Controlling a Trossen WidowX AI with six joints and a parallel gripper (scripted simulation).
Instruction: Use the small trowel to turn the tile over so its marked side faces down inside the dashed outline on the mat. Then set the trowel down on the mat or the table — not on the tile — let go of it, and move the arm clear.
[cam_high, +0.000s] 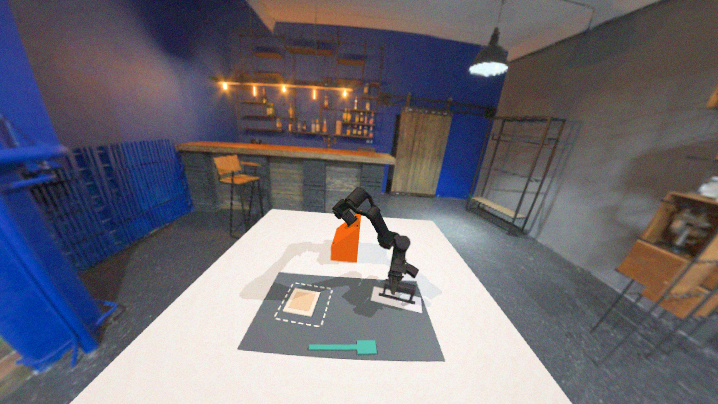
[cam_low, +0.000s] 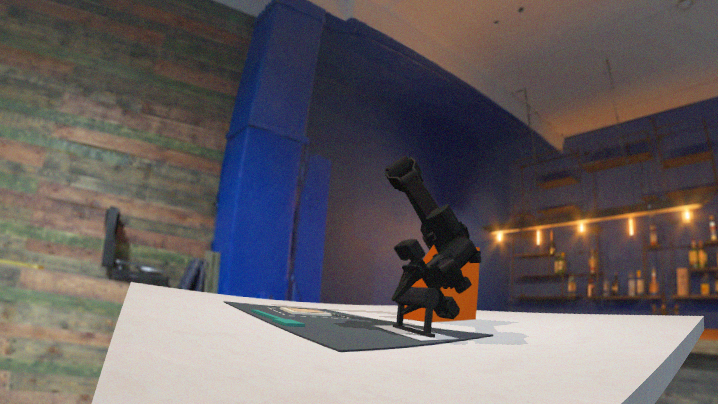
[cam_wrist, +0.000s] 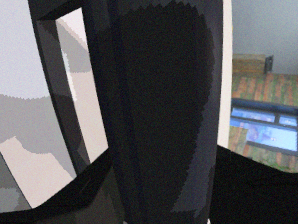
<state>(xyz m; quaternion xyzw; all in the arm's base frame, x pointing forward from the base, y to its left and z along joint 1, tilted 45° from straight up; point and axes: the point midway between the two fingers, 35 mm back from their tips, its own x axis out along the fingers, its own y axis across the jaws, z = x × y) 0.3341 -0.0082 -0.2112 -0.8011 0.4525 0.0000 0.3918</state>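
My gripper tip is 20 mm past the trowel, 10 mm to the right of it and 10 mm above it. The rest, counted from my gripper tip: dark grey mat (20 mm ahead, 180 mm to the right, 70 mm below); tile (30 mm behind, 350 mm to the right, 50 mm below); teal spatula-shaped tool (160 mm ahead, 180 mm to the right, 50 mm below).
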